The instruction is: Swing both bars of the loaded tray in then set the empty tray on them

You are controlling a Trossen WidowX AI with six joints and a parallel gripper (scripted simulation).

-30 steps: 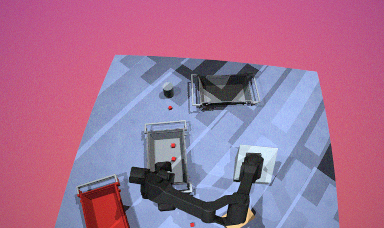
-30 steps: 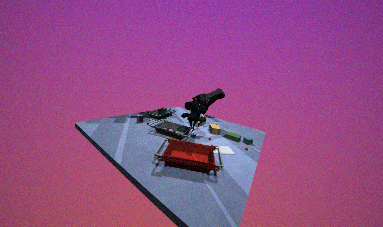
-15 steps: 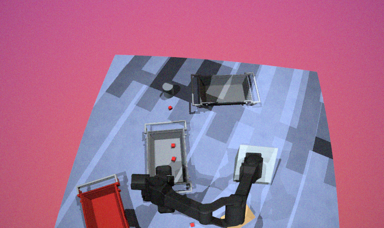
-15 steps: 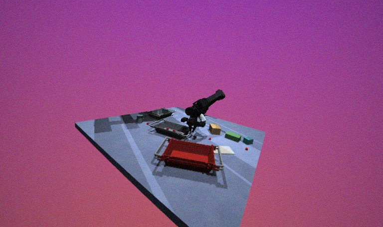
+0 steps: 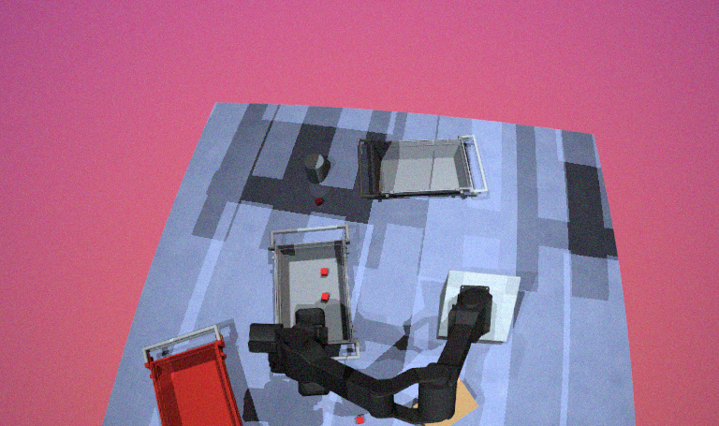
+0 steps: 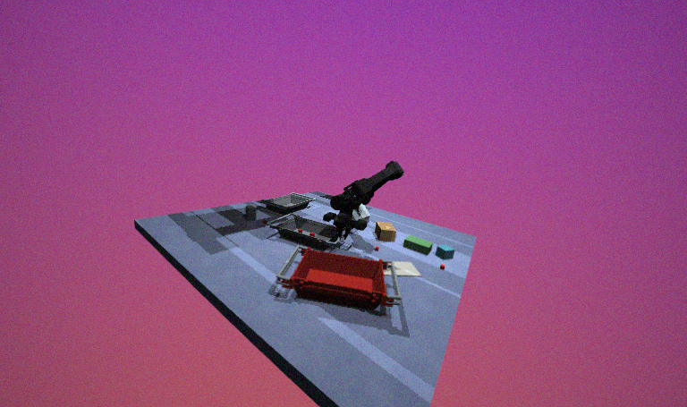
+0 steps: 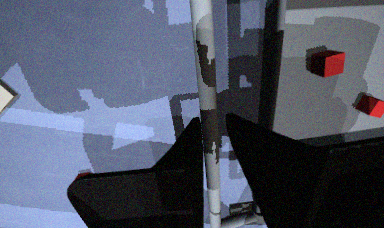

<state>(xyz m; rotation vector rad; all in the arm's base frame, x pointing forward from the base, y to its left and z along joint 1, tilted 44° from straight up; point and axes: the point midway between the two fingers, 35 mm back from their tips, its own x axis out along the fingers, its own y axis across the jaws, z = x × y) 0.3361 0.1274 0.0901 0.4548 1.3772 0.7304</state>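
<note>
Right now my gripper tip is 200 mm past the grey tray and 560 mm to the left of it. Also, from my gripper tip: green box: 290 mm behind, 260 mm to the left, 30 mm below; then tan box: 290 mm behind, 80 mm to the left, 20 mm below; then flat tan sheet: 20 mm behind, 260 mm to the left, 40 mm below.
</note>
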